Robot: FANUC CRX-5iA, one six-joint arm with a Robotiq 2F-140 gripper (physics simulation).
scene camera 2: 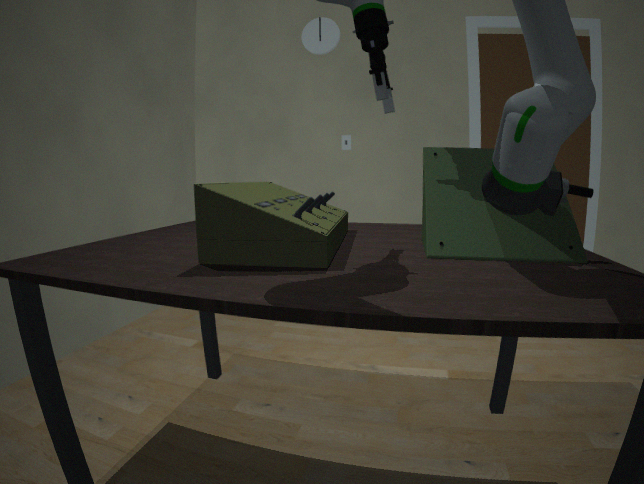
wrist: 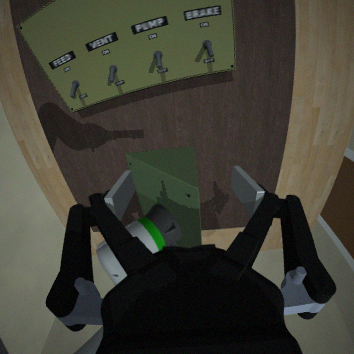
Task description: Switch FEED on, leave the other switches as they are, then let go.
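Pixels of known places: gripper, between the fingertips: (scene camera 2: 386,106) (wrist: 182,178); arm's base, origin of its link: (scene camera 2: 511,191) (wrist: 166,221).
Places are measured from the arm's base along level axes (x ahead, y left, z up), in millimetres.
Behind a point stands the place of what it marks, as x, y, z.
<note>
The olive-green switch panel (scene camera 2: 262,244) @(475, 337, -98) (wrist: 182,41) @(528, -36, -48) stands on the table, with four labelled levers. The FEED switch (scene camera 2: 303,208) @(426, 258, -37) (wrist: 74,90) @(423, 245, -29) is at the left end in the wrist view and nearest the camera in the scene view. The VENT switch (wrist: 113,74) @(453, 130, -29), PUMP switch (wrist: 158,59) @(483, 17, -26) and BRAKE switch (wrist: 208,48) @(510, -95, -26) follow in a row. All the levers look alike and lean to the OFF side, toward the panel's low edge. My gripper (scene camera 2: 385,100) @(320, -45, 221) (wrist: 182,178) @(320, -45, 221) is wide open and empty, high above the table and well apart from the levers.
A green sloped block (scene camera 2: 458,223) @(128, 93, -73) (wrist: 170,185) @(185, -17, 44) stands on the dark table (scene camera 2: 234,286) @(451, 463, -141) (wrist: 260,110) @(363, -294, -141), by the grey arm's base (scene camera 2: 525,150) @(2, 168, 82) (wrist: 145,240) @(37, 50, 112). Behind are a wall clock (scene camera 2: 320,35), a wall plate (scene camera 2: 346,142) and a door (scene camera 2: 494,93).
</note>
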